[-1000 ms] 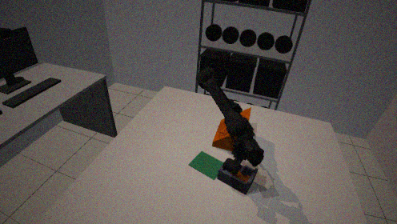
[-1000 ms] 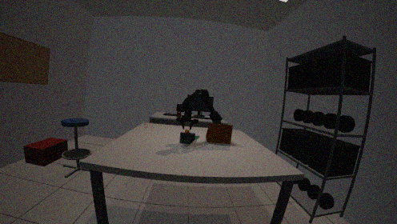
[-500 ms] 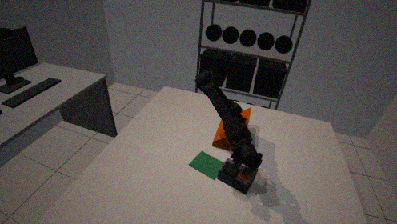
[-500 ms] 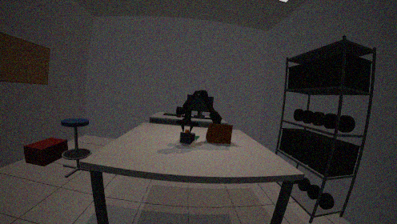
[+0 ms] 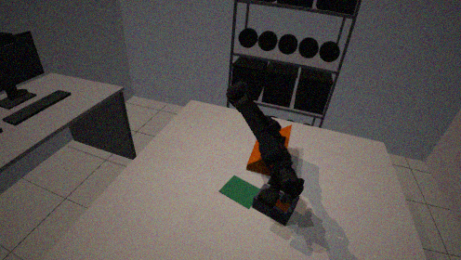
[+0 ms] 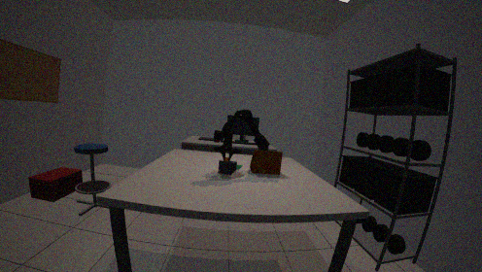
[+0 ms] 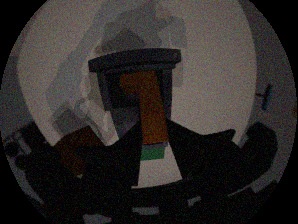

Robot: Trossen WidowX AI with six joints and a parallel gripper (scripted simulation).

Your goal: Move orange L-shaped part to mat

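Right now my gripper tip is 4 cm to the right of the orange L-shaped part, 3 cm above it and 1 cm past it. The rest, counted from my gripper tip: green mat: 14 cm to the right, 8 cm below, 6 cm behind.
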